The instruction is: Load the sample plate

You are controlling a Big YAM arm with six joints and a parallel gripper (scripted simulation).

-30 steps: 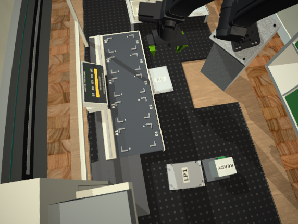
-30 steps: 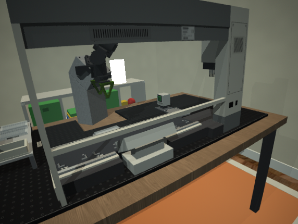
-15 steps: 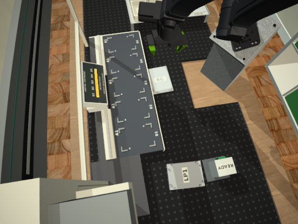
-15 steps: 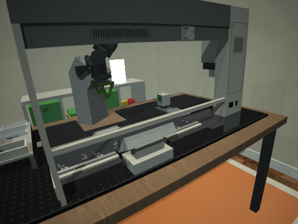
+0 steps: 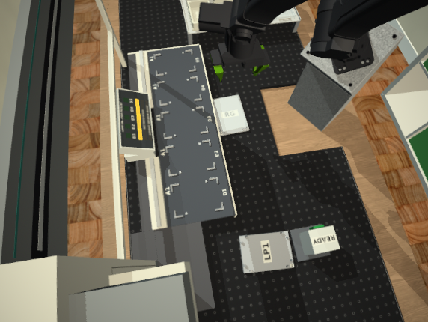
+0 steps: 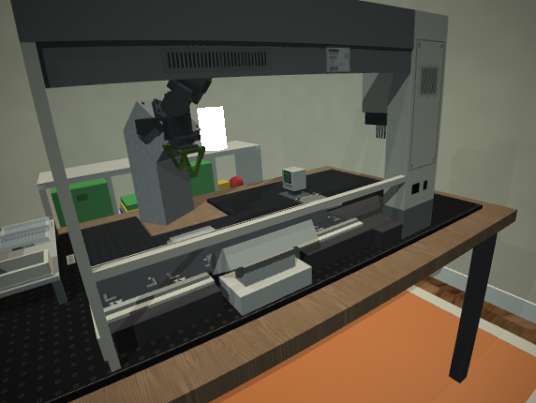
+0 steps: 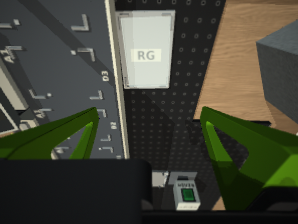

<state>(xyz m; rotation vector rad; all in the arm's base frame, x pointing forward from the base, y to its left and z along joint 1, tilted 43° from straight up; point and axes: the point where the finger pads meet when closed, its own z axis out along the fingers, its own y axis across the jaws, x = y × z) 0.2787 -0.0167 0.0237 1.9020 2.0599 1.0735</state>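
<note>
My hand is 20 cm above the clear plate lid. From my hand the other things lie so: cream reservoir: 40 cm to the right, 14 cm below, 12 cm ahead; regrip nest RG: 21 cm below; shelf label: 34 cm to the right, 21 cm below, 6 cm behind.
</note>
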